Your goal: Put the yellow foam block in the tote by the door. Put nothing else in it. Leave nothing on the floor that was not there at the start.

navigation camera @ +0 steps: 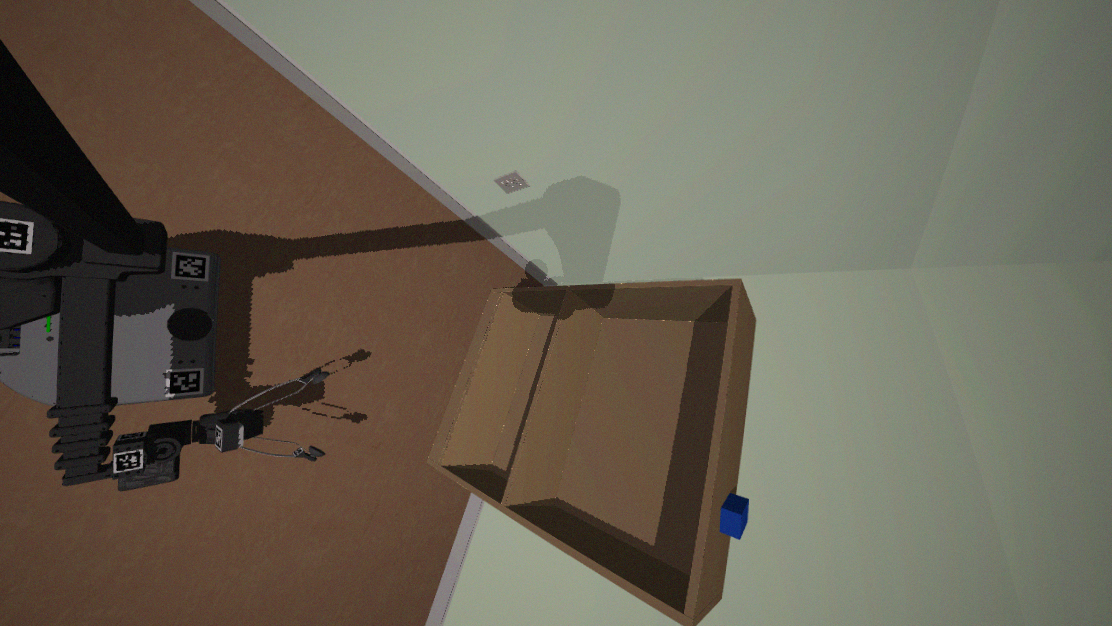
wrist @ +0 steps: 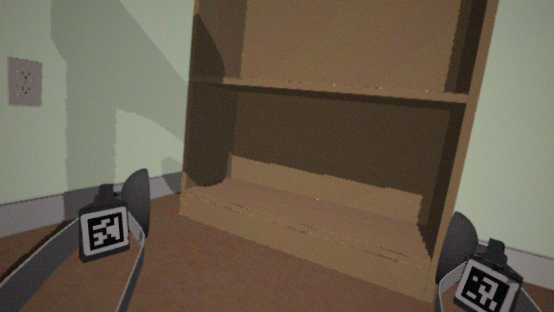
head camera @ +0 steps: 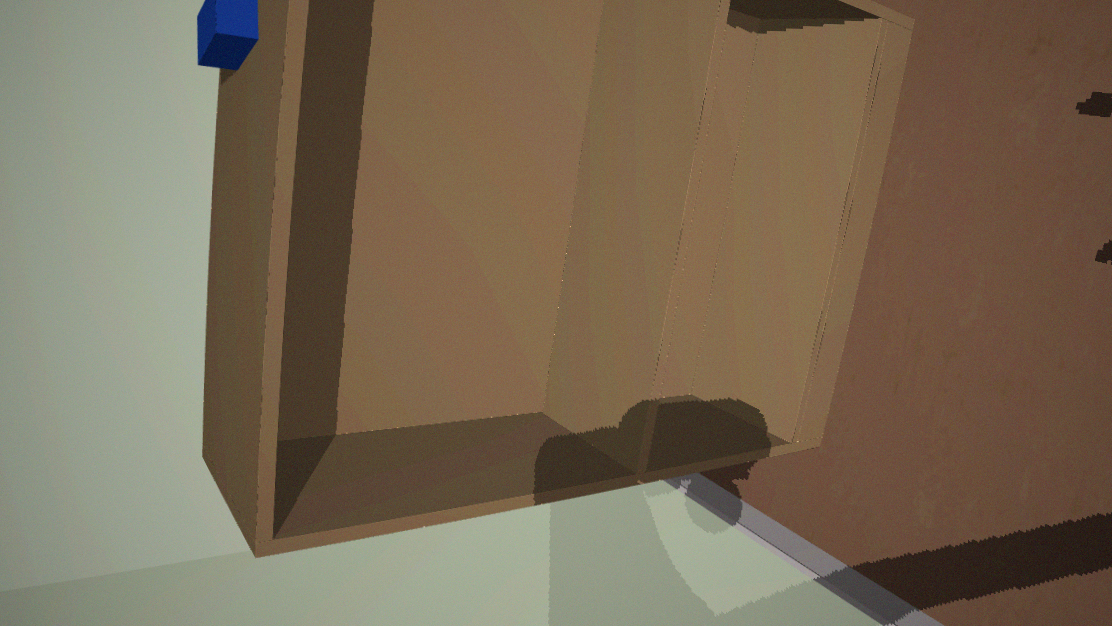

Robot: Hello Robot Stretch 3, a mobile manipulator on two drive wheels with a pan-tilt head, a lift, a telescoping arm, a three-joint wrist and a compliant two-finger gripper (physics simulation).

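Places are measured from the robot's base along level axes (x ahead, y left, z up), in millimetres.
Pixels of known places: gripper, fingertip midpoint: (navigation camera: 327, 413) (wrist: 291, 214); robot's base, origin of the base link: (navigation camera: 189, 321).
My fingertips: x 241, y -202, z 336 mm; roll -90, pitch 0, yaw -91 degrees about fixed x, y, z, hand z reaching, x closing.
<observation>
For each thing: its top centre in the pictures, then the offset to it from my fingertips.
- blue block, middle of its top: (head camera: 206, 24) (navigation camera: 744, 518) 217 mm right, 667 mm ahead, 769 mm up
- wall outlet, middle of its top: (wrist: 25, 59) (navigation camera: 523, 178) 707 mm left, 493 mm ahead, 121 mm up
My gripper (navigation camera: 313, 414) (wrist: 291, 214) is open, its two fingers spread wide apart with nothing between them. In the navigation camera view it is in front of a wooden bookshelf and apart from it. In the wrist view the bookshelf's lower part shows between and behind the fingertips. The yellow foam block and the tote by the door do not show in these views.
The wooden bookshelf (head camera: 237, 272) (navigation camera: 739, 349) (wrist: 310, 247) stands in the room corner; its visible shelves hold no objects. A blue block (head camera: 227, 34) (navigation camera: 734, 516) sits on its top. A wall outlet (navigation camera: 511, 182) (wrist: 25, 81) is left of the bookshelf in the wrist view.
</observation>
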